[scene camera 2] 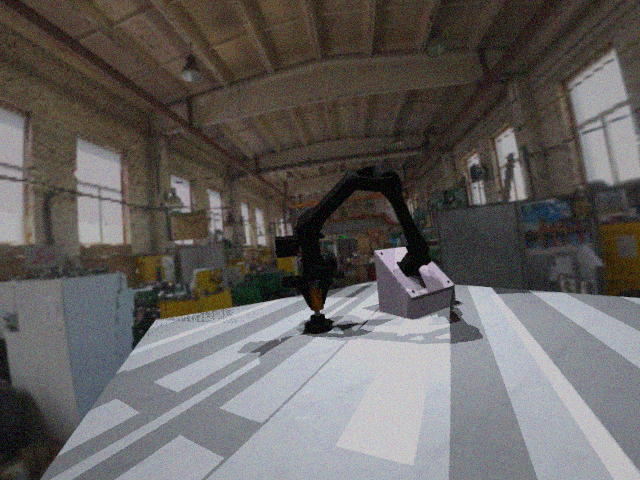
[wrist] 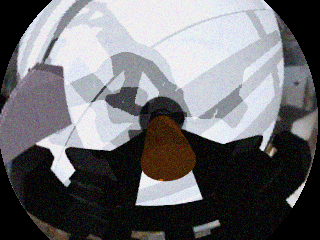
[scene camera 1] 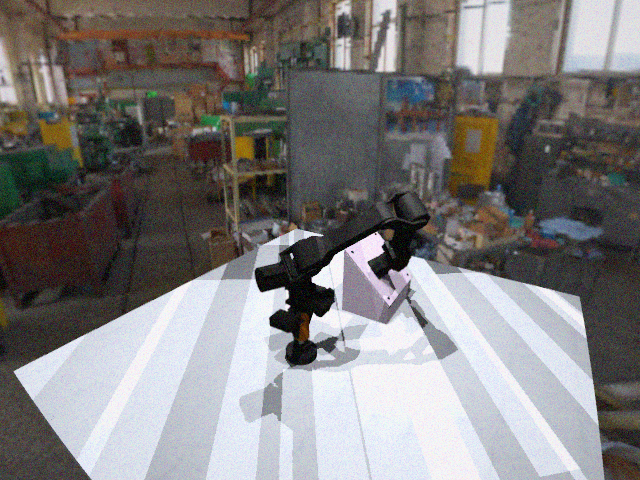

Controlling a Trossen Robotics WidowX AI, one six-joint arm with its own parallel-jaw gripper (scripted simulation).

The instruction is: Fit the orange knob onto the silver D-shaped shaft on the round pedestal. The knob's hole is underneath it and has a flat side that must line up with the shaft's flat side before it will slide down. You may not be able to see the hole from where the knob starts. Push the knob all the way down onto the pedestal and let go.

My gripper shows in scene camera 2, in the wrist view (163,133) and in scene camera 1. The same spot on my gripper: (scene camera 2: 304,288) is (scene camera 1: 299,323).
